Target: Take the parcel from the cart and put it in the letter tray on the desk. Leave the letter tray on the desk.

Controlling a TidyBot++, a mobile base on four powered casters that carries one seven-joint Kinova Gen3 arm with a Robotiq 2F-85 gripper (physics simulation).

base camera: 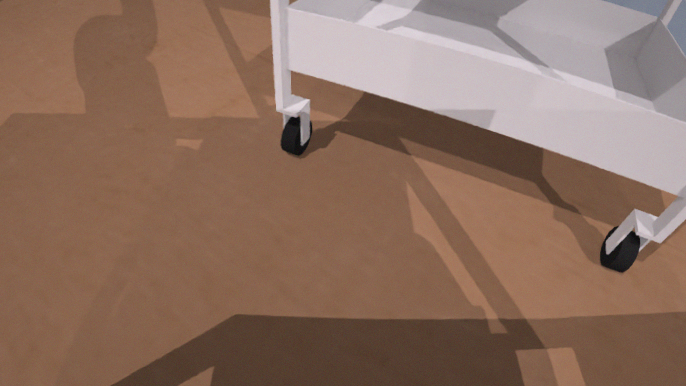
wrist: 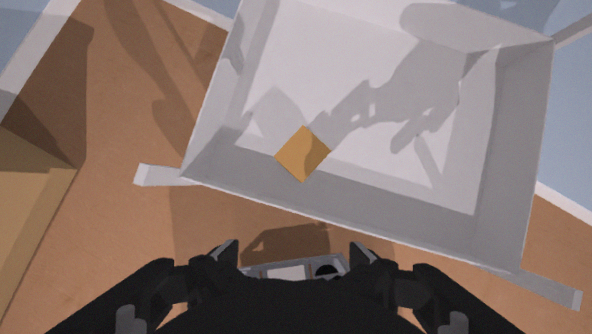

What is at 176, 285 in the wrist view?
My gripper.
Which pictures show the parcel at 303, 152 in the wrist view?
The wrist view only.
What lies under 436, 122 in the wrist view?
A white cart.
